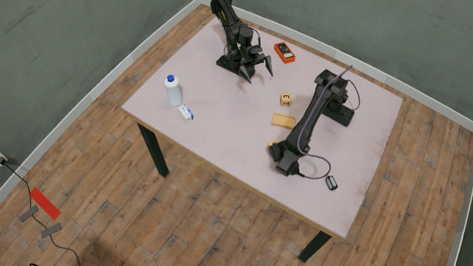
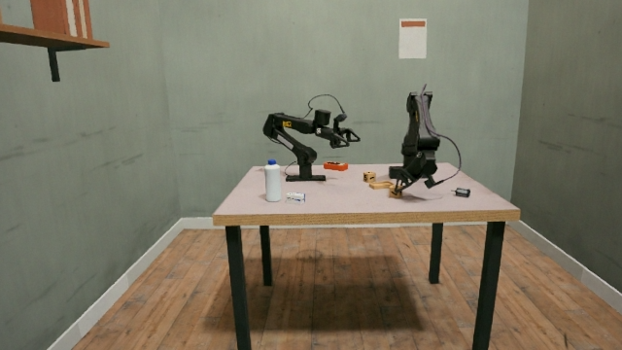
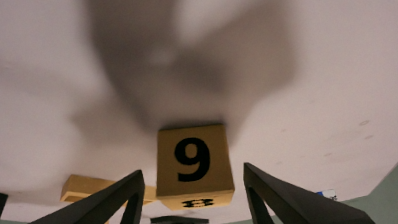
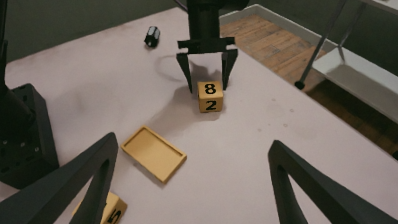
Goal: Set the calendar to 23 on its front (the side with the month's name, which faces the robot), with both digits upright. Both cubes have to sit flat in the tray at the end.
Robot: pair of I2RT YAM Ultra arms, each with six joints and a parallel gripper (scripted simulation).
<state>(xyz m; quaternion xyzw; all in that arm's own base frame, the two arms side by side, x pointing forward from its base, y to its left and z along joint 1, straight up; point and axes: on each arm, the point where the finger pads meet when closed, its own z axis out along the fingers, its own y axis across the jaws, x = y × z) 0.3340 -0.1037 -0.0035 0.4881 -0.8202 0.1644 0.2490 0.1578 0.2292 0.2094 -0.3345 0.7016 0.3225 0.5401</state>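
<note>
My left hand is 1 cm past the number cube, 1 cm to the left of it and 1 cm above it. From my left hand the other things lie so: wooden tray (16 cm behind, 5 cm to the right, 3 cm below); then white bottle (53 cm to the right, 5 cm above); then black object (1 cm ahead, 26 cm to the left, 2 cm below).
</note>
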